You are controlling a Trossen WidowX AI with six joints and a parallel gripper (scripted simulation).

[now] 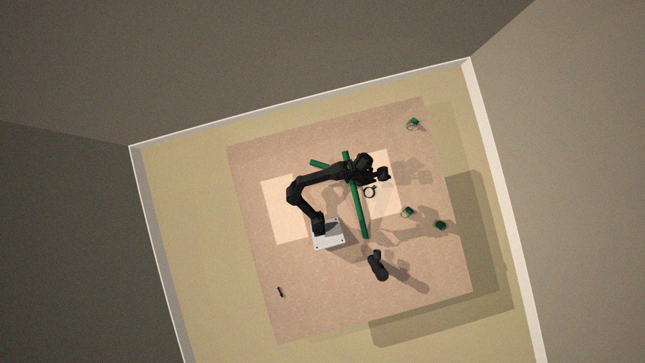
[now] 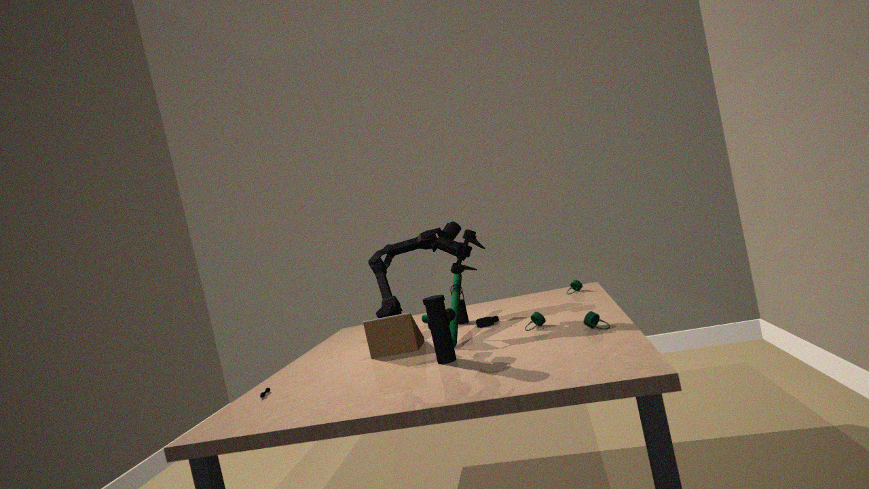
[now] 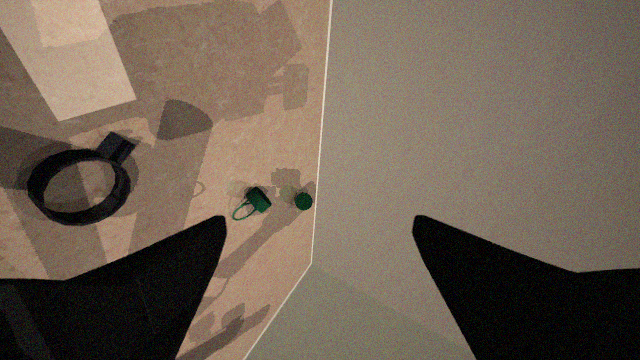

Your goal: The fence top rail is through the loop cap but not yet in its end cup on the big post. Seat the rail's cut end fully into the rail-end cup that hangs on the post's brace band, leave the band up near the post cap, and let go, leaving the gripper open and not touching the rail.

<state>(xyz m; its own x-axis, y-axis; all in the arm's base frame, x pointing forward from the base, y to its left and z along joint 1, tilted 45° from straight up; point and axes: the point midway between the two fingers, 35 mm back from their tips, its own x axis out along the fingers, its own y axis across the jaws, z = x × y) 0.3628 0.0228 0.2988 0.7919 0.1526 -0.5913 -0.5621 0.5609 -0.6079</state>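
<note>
The dark cup lies 420 mm to the right of my gripper tip, 130 mm below it and 100 mm behind it. The rest, counted from my gripper tip: loop cap: 140 mm below, 130 mm behind, 50 mm to the left; then green tube: 290 mm behind, 230 mm below, 170 mm to the left; then black bolt: 720 mm behind, 540 mm to the right, 240 mm below.
</note>
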